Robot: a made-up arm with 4 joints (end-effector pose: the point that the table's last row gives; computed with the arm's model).
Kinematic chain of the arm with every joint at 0, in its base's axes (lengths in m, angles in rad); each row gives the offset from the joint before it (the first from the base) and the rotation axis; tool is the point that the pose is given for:
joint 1: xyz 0 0 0.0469 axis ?
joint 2: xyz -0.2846 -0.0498 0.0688 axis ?
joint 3: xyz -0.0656 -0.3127 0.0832 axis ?
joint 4: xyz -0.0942 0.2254 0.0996 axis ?
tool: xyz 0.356 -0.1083 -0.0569
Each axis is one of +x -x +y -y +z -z.
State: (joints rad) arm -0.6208 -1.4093 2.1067 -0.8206
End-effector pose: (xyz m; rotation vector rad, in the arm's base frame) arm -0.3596 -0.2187 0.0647 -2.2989 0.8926 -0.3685
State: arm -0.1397 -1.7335 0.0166 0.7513
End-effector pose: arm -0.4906 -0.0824 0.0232 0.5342 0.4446 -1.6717
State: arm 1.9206 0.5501 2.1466 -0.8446
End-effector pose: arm -0.1301 0.1426 0.0202 -0.3222 -1.3296 -0.1433
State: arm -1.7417 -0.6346 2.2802 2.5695
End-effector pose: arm -0.9301 0.1084 0.1300 -0.1291 1.0235 2.5507
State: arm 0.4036 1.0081 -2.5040 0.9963
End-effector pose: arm -0.0639 -0.3488 0.3401 -1.9075 -1.2250 -1.8410
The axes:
joint 1: +x
joint 2: +z
joint 3: -x
joint 4: +y

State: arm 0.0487 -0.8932 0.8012 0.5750
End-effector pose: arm -0.4763 -0.3408 -0.0005 -0.4500 0.8916 -1.0284
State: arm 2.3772 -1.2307 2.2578 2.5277
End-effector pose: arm -0.8537 -0.2574 0.1567 1.0271 -2.5892 -0.4718
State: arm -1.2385 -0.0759 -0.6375 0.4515
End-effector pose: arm -0.1610 0.0583 0.2941 -0.5787 0.3756 -0.1799
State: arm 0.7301 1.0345 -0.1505 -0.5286
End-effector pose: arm 0.0044 -0.2770 0.3317 1.0632 -0.7549 0.7965
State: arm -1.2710 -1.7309 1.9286 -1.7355
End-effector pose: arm -0.1825 -0.0846 -0.0817 -2.7442 0.4909 0.0806
